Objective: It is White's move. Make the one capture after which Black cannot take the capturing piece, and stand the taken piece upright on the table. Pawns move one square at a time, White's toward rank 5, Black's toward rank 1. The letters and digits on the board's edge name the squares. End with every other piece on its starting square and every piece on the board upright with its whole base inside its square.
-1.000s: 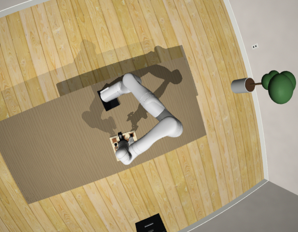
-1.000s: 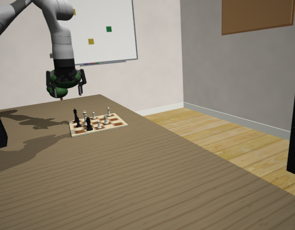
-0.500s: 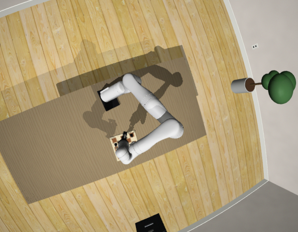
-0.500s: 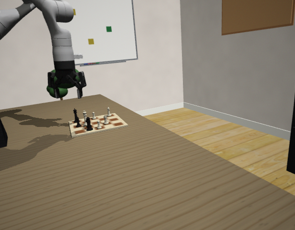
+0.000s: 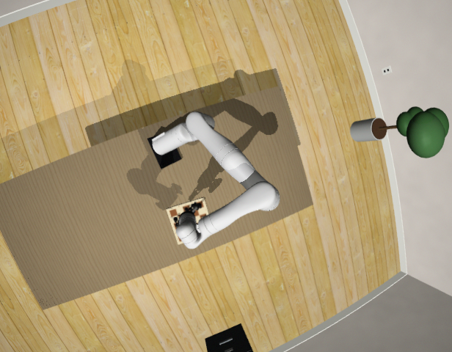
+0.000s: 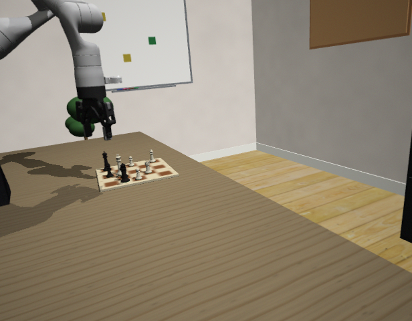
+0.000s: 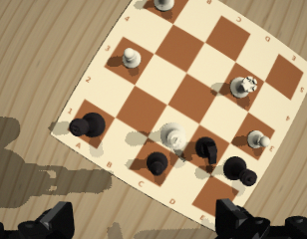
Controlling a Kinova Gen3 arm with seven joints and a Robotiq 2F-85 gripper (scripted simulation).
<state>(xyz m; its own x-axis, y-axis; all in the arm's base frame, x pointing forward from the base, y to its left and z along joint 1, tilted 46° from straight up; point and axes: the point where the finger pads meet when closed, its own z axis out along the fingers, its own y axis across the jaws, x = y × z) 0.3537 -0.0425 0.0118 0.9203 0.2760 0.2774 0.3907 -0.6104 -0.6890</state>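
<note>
The tall white piece lies 90 mm below my hand, 50 mm ahead of it and 10 mm to the right of it. Also, from my hand: black pawn (100 mm below, 10 mm ahead); then tall black piece (90 mm below, 70 mm to the left, 20 mm ahead); then chessboard (130 mm below, 90 mm ahead, 10 mm to the right).
</note>
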